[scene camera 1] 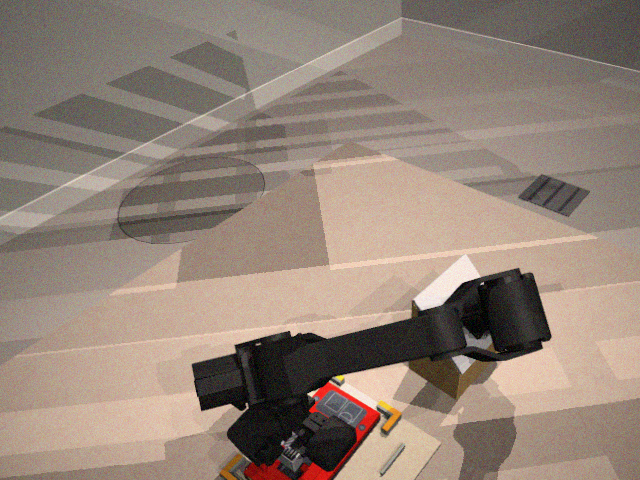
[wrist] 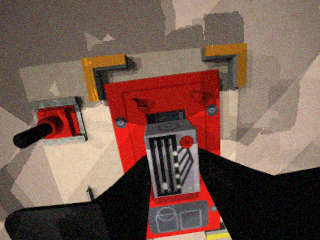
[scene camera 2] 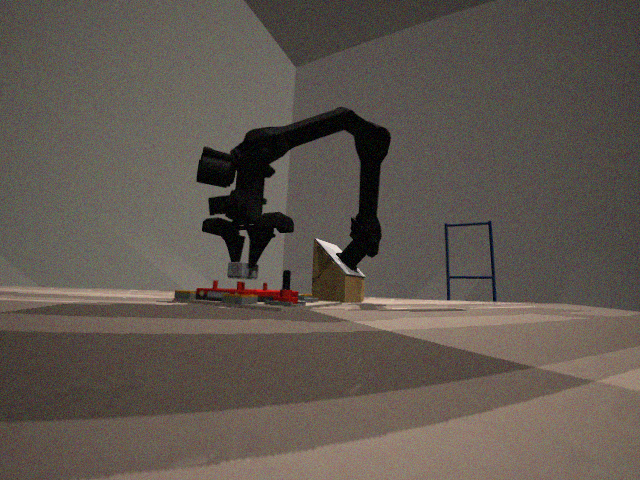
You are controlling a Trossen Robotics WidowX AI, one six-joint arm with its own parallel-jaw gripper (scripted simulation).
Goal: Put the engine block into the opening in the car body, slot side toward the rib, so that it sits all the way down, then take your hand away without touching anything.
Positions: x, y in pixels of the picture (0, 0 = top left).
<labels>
My gripper shows in scene camera 1 (294, 447), in the wrist view and in scene camera 2. The same spot on my gripper: (scene camera 2: 235, 242) is (wrist: 237, 204).
</labels>
